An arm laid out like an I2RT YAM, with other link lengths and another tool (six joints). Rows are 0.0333 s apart.
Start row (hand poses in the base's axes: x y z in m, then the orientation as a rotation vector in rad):
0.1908, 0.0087, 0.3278, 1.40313, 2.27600, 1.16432
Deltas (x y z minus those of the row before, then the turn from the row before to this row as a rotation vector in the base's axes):
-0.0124, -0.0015, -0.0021, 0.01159, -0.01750, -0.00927
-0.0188, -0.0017, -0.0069, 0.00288, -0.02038, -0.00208
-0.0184, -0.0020, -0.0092, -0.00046, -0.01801, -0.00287
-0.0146, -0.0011, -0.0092, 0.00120, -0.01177, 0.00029
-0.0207, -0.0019, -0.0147, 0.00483, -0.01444, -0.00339
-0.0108, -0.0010, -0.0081, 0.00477, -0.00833, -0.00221
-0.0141, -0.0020, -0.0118, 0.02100, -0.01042, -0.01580
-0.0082, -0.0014, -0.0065, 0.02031, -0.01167, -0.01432
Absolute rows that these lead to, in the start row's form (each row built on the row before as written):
0.1784, 0.0072, 0.3257, 1.40060, 2.25213, 1.18419
0.1596, 0.0055, 0.3188, 1.38529, 2.23563, 1.19609
0.1412, 0.0035, 0.3096, 1.37165, 2.22091, 1.20227
0.1266, 0.0024, 0.3004, 1.36125, 2.21286, 1.20886
0.1059, 0.0005, 0.2857, 1.35331, 2.19838, 1.21982
0.0951, -0.0005, 0.2776, 1.34971, 2.18913, 1.22849
0.0810, -0.0025, 0.2658, 1.36303, 2.16027, 1.25340
0.0728, -0.0039, 0.2593, 1.37331, 2.13191, 1.27822

